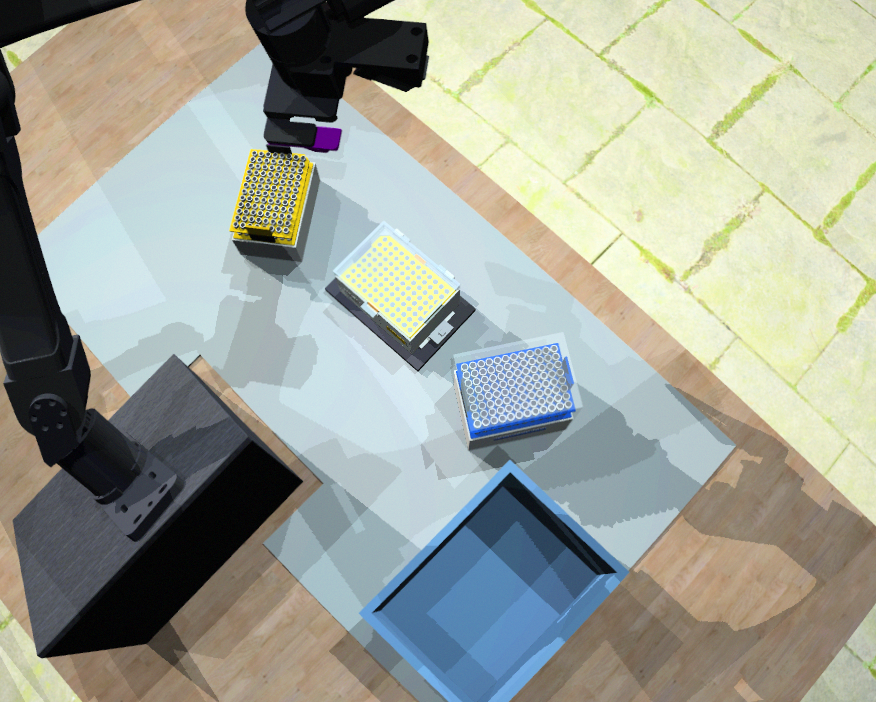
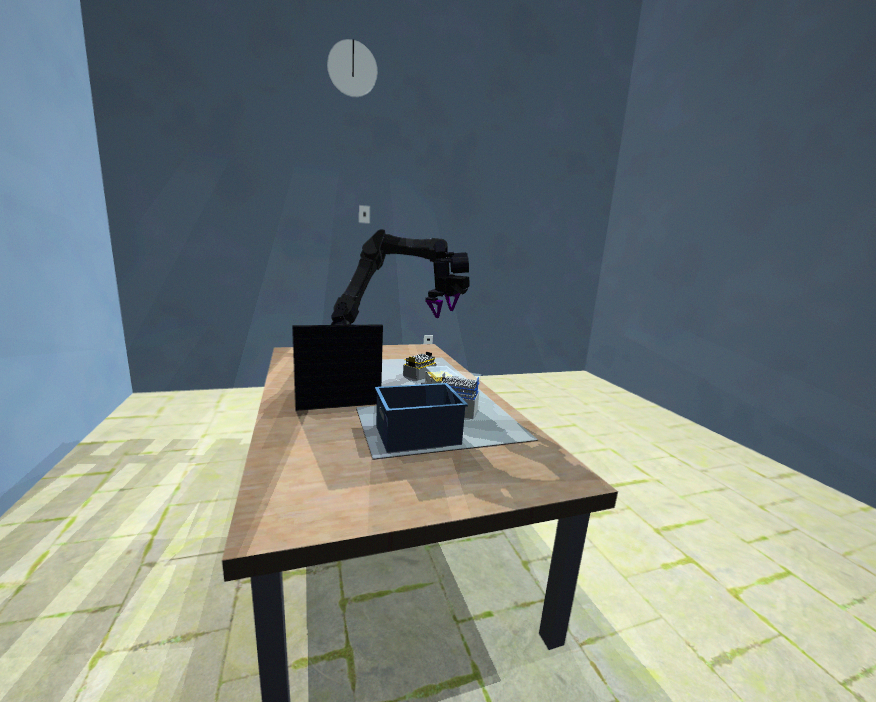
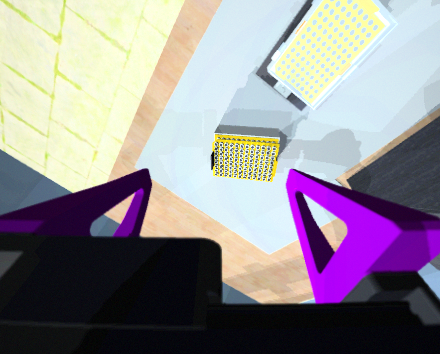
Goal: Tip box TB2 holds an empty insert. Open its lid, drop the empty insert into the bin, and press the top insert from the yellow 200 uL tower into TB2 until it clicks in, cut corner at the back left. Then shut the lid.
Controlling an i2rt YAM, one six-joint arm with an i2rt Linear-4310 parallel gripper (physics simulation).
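Observation:
Tip box TB2 [image 1: 398,285] [image 3: 332,47] stands on a dark base near the middle of the mat. Its clear lid looks shut over a yellow insert with pale round holes. The yellow 200 uL tower [image 1: 270,193] [image 2: 419,360] [image 3: 245,160] stands beyond it, with a yellow insert of ringed tips on top and a black tab at one edge. The blue bin [image 1: 467,606] [image 2: 424,429] is at the opposite end; its visible inside looks empty. My gripper [image 2: 444,311] [image 3: 219,176] is open, with nothing between its purple fingers, high above the tower's end of the mat.
A blue-topped tip rack [image 1: 517,391] [image 2: 464,387] stands between TB2 and the bin. The dark pedestal [image 1: 182,438] [image 2: 336,365] [image 3: 410,160] of the arm stands beside the grey mat [image 1: 146,219] [image 2: 504,435]. The wooden table [image 2: 329,497] ends beyond the mat.

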